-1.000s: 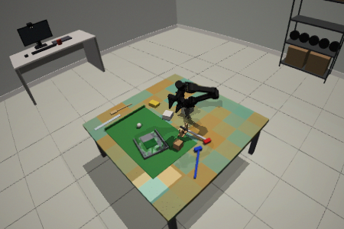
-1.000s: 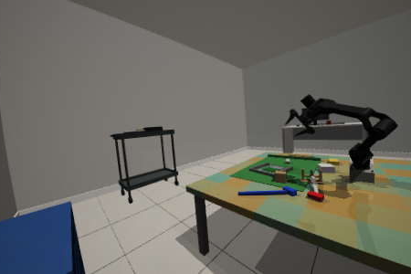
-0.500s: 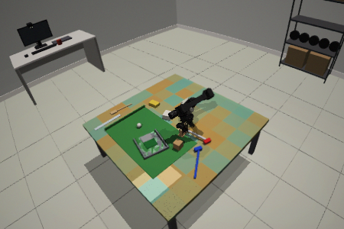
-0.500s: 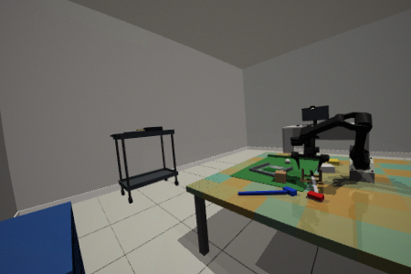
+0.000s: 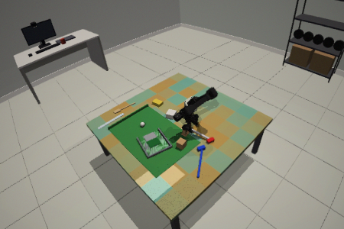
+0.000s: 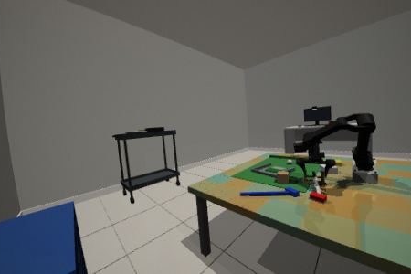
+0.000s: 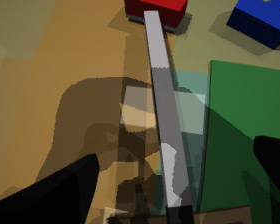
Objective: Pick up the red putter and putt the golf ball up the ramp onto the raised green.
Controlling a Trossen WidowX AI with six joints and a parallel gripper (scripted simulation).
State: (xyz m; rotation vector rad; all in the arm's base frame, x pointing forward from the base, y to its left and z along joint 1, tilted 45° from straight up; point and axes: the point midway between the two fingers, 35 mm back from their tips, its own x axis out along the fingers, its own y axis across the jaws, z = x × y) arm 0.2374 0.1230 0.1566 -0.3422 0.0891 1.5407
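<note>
The white golf ball lies 200 mm ahead of my gripper tip, 450 mm to the right of it and 40 mm below it. From my gripper tip the other things lie so: blue putter (200 mm ahead, 200 mm to the left, 50 mm below); yellow block (130 mm behind, 570 mm to the right, 40 mm below); white block (70 mm behind, 330 mm to the right, 40 mm below).
</note>
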